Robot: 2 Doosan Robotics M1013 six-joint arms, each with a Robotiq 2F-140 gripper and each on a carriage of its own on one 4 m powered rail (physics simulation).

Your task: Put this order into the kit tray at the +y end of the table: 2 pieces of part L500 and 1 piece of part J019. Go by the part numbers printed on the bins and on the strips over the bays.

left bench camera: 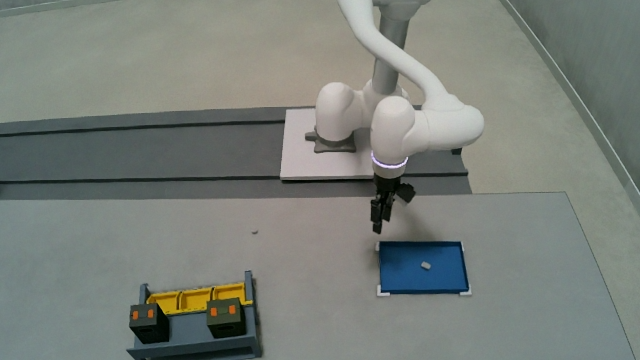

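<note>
The blue kit tray (pixel 422 289) lies on the table at the right of the picture. A small pale grey block (pixel 425 265) lies on the tray's floor, near its middle. My left gripper (pixel 382 223) points down above the table, behind the tray's back left corner. Its fingers look apart and empty. A very small grey piece (pixel 254 231) lies on the table, well to the left of the tray. Which part numbers these pieces are cannot be read. My right gripper does not show.
A blue-grey rack (pixel 187 346) stands at the lower left. It holds several yellow bins (pixel 195 300) in a row and two dark boxes (pixel 150 324) (pixel 226 318) with orange marks. White corner brackets (pixel 383 294) hold the tray. The rail (pixel 150 155) runs behind the table.
</note>
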